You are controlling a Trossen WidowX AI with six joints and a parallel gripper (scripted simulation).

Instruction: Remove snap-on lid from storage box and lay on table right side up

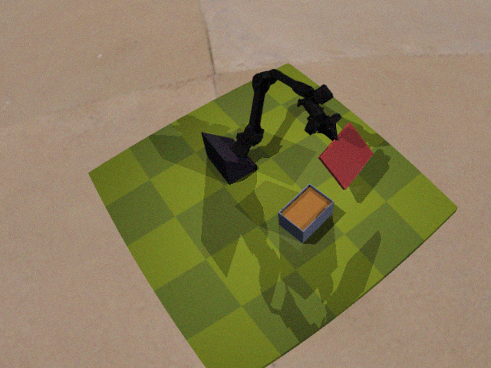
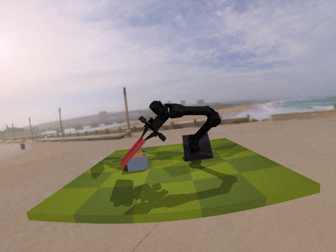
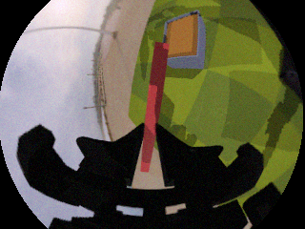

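Now: the red lid 6 cm ahead of my gripper tip, 1 cm to the left of it and 5 cm below it. The rest, counted from my gripper tip: grey-blue storage box: 8 cm ahead, 25 cm to the right, 18 cm below.
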